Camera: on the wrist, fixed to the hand. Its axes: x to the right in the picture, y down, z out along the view.
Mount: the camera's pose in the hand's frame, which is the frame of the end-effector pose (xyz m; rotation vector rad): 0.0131 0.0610 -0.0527 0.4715 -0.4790 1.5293
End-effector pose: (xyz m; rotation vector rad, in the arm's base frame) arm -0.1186 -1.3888 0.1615 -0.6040 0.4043 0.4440
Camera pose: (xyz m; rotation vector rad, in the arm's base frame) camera -0.1508 -1.3729 0.0882 0.4062 0.4273 1.8416
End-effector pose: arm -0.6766 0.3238 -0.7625 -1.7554 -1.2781 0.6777
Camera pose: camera -0.6000 0.3119 -0.7882 -1.9415 0.2910 2.0905
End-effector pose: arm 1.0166 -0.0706 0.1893 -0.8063 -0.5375 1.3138
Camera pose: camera 1.0203 -0.0657 0.1079 -0.4062 0.1800 2.9362
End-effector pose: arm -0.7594 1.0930 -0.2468 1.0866 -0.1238 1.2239
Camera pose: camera -0.8267 1.1361 -0.2299 -1.6881 1.2257 -2.2791
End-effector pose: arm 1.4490 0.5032 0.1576 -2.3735 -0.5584 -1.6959
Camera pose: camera 1.4308 0.4316 0.1924 -1.7939 0.6512 -0.2701
